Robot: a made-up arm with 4 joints.
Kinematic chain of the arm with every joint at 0, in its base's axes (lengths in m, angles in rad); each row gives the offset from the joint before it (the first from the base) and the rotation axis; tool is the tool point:
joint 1: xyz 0 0 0.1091 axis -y
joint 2: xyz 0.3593 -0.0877 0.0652 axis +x
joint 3: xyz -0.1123 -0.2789 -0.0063 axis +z
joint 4: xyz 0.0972 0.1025 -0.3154 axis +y
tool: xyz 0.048 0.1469 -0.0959
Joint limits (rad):
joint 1: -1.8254..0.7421
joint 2: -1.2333..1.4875
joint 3: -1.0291..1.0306
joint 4: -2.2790..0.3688
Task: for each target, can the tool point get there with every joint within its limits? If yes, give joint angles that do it. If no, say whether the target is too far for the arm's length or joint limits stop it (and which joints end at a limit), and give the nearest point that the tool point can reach.
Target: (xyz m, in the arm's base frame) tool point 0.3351 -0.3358 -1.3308
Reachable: no: too far | nearest point 0.1567 -0.2129 -0.5644 | short by 0.796 m
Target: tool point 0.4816 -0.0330 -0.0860
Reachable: yes | joints 0.2155 0.2026 0.0577 -0.7173
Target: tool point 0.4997 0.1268 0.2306
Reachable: yes | joints 0.4964 1.1255 -0.2471 -1.5249
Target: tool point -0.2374 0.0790 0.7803
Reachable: no: joint limits stop it (at a limit: joint 1, joint 2) | nearest point 0.1368 0.1913 0.3421 | short by 0.587 m
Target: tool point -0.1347 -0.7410 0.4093
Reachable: no: joint limits stop it (at a limit: joint 1, joint 2, joint 3, joint 4) | nearest point 0.0796 -0.5114 0.1530 | short by 0.405 m
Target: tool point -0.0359 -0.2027 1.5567
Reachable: no: too far | nearest point 0.2276 -0.4410 0.6862 | short by 0.940 m
